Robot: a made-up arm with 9 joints. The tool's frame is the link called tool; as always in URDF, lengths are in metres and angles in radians.
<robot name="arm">
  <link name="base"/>
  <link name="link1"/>
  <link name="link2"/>
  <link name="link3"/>
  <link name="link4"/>
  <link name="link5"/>
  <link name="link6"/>
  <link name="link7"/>
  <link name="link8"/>
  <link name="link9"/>
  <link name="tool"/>
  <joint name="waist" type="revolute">
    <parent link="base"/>
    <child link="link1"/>
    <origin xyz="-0.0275 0.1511 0.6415" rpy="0 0 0"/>
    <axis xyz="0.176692 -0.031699 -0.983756"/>
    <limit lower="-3.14" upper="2.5" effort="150" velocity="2.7"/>
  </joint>
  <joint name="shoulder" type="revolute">
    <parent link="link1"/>
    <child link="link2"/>
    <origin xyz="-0.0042 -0.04 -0.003" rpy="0 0 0"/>
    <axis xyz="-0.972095 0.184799 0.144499"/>
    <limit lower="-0.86" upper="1.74" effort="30" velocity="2.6"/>
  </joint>
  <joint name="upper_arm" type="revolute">
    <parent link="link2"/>
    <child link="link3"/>
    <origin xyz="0.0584 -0.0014 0.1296" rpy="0 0 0"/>
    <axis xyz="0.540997 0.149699 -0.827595"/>
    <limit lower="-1.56" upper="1.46" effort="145" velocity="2.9"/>
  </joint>
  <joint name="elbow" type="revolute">
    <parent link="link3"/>
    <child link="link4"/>
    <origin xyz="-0.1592 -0.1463 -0.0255" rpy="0 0 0"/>
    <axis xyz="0 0 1"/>
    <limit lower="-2.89" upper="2.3" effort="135" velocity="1.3"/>
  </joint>
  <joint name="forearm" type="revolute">
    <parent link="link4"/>
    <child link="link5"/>
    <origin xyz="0.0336 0.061 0.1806" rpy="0 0 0"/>
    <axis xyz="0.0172 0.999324 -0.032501"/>
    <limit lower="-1.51" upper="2.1" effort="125" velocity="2.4"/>
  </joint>
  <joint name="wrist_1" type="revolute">
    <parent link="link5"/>
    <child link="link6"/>
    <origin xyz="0.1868 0.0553 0.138" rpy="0 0 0"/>
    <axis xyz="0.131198 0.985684 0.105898"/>
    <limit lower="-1.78" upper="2.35" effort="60" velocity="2.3"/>
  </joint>
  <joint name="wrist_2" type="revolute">
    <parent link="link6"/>
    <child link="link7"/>
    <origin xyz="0.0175 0.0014 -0.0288" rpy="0 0 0"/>
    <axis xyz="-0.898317 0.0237 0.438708"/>
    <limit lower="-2.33" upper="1.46" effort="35" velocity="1.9"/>
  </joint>
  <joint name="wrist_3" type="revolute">
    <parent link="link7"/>
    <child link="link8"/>
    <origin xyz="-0.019 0.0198 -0.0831" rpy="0 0 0"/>
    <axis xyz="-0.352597 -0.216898 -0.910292"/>
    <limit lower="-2.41" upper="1.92" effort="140" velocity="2.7"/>
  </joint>
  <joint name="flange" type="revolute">
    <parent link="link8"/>
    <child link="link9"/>
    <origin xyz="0.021 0.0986 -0.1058" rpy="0 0 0"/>
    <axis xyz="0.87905 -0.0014 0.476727"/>
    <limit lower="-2.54" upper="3.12" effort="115" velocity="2.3"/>
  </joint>
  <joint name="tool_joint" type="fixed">
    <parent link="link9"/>
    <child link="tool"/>
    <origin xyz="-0.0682 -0.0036 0.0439" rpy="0 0 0"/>
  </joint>
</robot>
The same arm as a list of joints. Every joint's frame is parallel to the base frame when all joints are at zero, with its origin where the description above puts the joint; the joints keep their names.
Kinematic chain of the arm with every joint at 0, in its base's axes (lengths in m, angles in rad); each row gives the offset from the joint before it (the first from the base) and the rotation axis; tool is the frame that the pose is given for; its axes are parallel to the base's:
waist: xyz -0.0275 0.1511 0.6415 axis 0.176692 -0.031699 -0.983756
shoulder: xyz -0.0042 -0.04 -0.003 axis -0.972095 0.184799 0.144499
upper_arm: xyz 0.0584 -0.0014 0.1296 axis 0.540997 0.149699 -0.827595
elbow: xyz -0.1592 -0.1463 -0.0255 axis +z
forearm: xyz 0.0336 0.061 0.1806 axis 0.0172 0.999324 -0.032501
wrist_1: xyz 0.1868 0.0553 0.138 axis 0.131198 0.985684 0.105898
wrist_2: xyz 0.0175 0.0014 -0.0288 axis -0.898317 0.0237 0.438708
wrist_3: xyz -0.019 0.0198 -0.0831 axis -0.352597 -0.216898 -0.910292
flange: xyz 0.021 0.0986 -0.1058 axis 0.879073 -0.0014 0.476685
tool: xyz -0.0682 -0.0036 0.0439
Joint limits (rad, base to tool): -3.14..2.5 -0.86..1.74 -1.56..1.46 -2.89..2.3 -1.51..2.1 -1.78..2.35 -2.33..1.46 -2.41..1.92 -2.54..3.12

